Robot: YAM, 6 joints.
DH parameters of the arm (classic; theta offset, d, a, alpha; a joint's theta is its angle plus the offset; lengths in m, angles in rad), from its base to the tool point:
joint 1: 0 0.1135 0.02 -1.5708
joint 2: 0 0 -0.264 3.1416
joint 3: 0.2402 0 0.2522 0
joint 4: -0.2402 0 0.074 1.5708
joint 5: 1.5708 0 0 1.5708
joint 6: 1.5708 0.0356 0 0
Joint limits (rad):
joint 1: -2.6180..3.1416
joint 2: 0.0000..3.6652
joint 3: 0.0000..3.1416
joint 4: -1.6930..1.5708
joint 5: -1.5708..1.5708
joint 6: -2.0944..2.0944
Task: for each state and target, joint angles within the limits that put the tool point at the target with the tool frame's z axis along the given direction. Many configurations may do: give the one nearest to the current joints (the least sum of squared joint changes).
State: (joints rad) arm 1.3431 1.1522 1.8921 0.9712 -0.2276 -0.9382
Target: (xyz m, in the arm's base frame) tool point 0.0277 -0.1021 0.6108 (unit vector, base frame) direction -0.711 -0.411 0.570
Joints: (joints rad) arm 2.1158 0.6728 1.6724 0.5412 -0.9638 -0.9382
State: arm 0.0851 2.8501 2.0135 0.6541 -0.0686 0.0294
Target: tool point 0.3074 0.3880 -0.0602 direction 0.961 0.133 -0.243
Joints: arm 0.9515 2.8448 1.5693 0.9257 0.7828 0.0294
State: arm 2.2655 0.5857 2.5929 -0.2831 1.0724 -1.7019
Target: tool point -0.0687 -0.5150 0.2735 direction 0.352 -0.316 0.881
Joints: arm 1.4109 0.0012 2.6735 -0.8188 0.4091 -1.7019
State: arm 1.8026 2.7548 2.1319 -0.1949 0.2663 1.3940
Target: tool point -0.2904 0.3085 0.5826 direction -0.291 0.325 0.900
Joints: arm 2.3269 2.2402 2.7051 0.6547 0.0113 1.3940
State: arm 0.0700 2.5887 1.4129 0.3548 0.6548 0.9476
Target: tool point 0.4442 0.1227 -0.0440 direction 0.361 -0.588 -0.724
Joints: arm 0.3214 2.6884 1.6815 -0.3506 0.7367 0.9476
